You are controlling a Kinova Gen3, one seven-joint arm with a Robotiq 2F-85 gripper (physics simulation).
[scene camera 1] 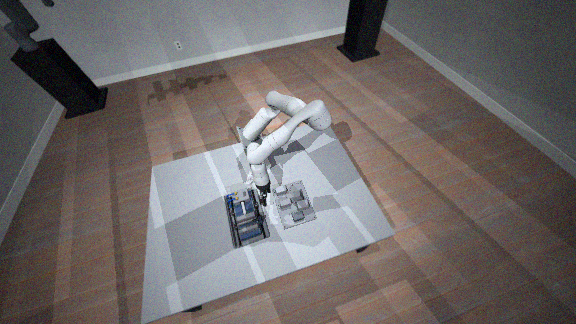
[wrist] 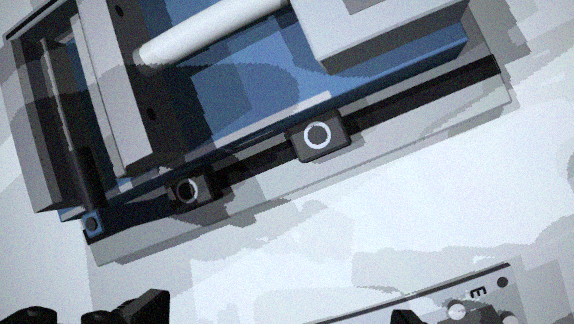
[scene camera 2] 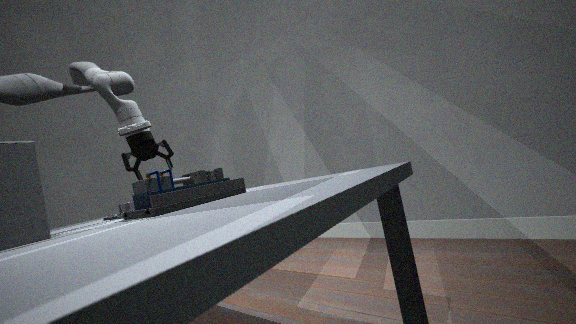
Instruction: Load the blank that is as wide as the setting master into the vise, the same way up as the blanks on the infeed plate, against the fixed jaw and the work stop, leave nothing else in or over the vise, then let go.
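Places are measured from the arm's base along level axes (x right, y ahead, z up), in metres.
Pixels of known places: gripper, fingertip midpoint: (scene camera 1: 267,199); arm's base, origin of the base link: (scene camera 1: 248,135).
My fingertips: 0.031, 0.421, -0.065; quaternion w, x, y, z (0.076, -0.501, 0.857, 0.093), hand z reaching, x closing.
Observation:
Ahead of a thing's pixels: the offset from my fingertips to its top centre, as dx, dy, dz. "*": to the spot under its first point. Level surfaces: height alone.
The vise @(+0.141, +0.003, -0.015) (scene camera 1: 250,234) (scene camera 2: 200,195) (wrist: 240,85) has a blue bed, grey jaws and a white rod. A jaw bar @(* +0.132, +0.045, -0.019) (wrist: 100,85) shows at left and a pale block @(* +0.089, -0.085, -0.019) (wrist: 385,25) at upper right in the wrist view. The infeed plate @(-0.134, +0.031, -0.106) (scene camera 1: 287,220) (wrist: 430,300) lies beside the vise. Several grey blanks stand on it, one blank @(-0.126, +0.121, -0.082) (scene camera 1: 298,216) near its front edge. My gripper (scene camera 1: 263,201) (scene camera 2: 155,173) (wrist: 281,309) is open and empty, above the vise's plate-facing side or the gap beside it. I cannot tell which block is the setting master.
Blue and yellow fittings @(* +0.174, -0.101, -0.018) (scene camera 1: 232,196) (scene camera 2: 165,181) rise at one end of the vise. Two dark clamps, one clamp @(* +0.067, -0.034, -0.077) (wrist: 320,136) and another clamp (wrist: 192,191), sit along the vise's side rail. The white table @(dz -0.115) (scene camera 1: 190,240) (scene camera 2: 215,235) carries everything.

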